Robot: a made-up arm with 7 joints. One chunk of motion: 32 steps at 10 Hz.
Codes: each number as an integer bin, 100 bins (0 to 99) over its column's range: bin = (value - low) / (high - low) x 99, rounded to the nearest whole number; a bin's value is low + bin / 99 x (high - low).
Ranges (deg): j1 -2..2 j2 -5..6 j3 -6..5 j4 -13..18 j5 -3..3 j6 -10..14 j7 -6..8
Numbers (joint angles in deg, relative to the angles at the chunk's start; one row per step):
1: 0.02 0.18 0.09 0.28 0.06 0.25 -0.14
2: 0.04 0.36 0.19 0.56 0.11 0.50 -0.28
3: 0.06 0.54 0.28 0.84 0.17 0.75 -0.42
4: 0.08 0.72 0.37 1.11 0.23 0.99 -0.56
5: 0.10 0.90 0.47 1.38 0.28 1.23 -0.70
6: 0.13 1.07 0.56 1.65 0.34 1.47 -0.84
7: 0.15 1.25 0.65 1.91 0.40 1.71 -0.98
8: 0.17 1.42 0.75 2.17 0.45 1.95 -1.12
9: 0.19 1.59 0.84 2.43 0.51 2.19 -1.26
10: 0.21 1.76 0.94 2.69 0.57 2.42 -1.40
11: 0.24 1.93 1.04 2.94 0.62 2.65 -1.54
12: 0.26 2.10 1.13 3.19 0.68 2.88 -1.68
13: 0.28 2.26 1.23 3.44 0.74 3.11 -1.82
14: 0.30 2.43 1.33 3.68 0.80 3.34 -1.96
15: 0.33 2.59 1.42 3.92 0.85 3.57 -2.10
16: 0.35 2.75 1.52 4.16 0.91 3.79 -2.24
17: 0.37 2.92 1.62 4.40 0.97 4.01 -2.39
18: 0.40 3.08 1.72 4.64 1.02 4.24 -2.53
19: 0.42 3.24 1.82 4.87 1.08 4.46 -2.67
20: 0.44 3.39 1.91 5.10 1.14 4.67 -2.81
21: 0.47 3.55 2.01 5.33 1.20 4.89 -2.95
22: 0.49 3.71 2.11 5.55 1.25 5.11 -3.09
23: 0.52 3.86 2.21 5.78 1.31 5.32 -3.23
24: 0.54 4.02 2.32 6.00 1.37 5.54 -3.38
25: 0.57 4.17 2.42 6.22 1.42 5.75 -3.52
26: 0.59 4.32 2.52 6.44 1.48 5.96 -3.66
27: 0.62 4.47 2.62 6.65 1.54 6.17 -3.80
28: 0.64 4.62 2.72 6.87 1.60 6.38 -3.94
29: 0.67 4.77 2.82 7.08 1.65 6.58 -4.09
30: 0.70 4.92 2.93 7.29 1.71 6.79 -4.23
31: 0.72 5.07 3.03 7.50 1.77 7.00 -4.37
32: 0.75 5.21 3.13 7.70 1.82 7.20 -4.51
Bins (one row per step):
1: 50 47 55 42 50 42 41
2: 50 48 56 43 51 43 40
3: 51 50 57 44 52 44 39
4: 51 51 57 45 53 45 38
5: 52 53 58 46 54 46 37
6: 53 55 59 47 55 47 36
7: 53 56 60 48 56 48 35
8: 54 58 61 48 57 49 35
9: 54 59 62 49 58 50 34
10: 55 61 62 50 59 51 33
11: 55 62 63 51 60 52 32
12: 56 64 64 52 61 53 31
13: 56 65 65 53 62 54 30
14: 57 67 66 53 63 55 29
15: 58 68 67 54 64 56 28
16: 58 70 68 55 65 57 27
17: 59 71 69 56 66 58 26
18: 59 73 69 56 66 59 25
19: 60 74 70 57 67 60 24
20: 60 76 71 58 68 61 23
21: 61 77 72 59 69 61 22
22: 62 78 73 59 70 62 21
23: 62 80 74 60 71 63 20
24: 63 81 75 61 72 64 19
25: 64 83 76 61 73 65 18
26: 64 84 77 62 74 66 17
27: 65 85 78 63 75 67 16
28: 65 87 78 63 76 68 15
29: 66 88 79 64 77 68 14
30: 67 89 80 65 78 69 13
31: 67 91 81 65 79 70 12
32: 68 92 82 66 80 71 11

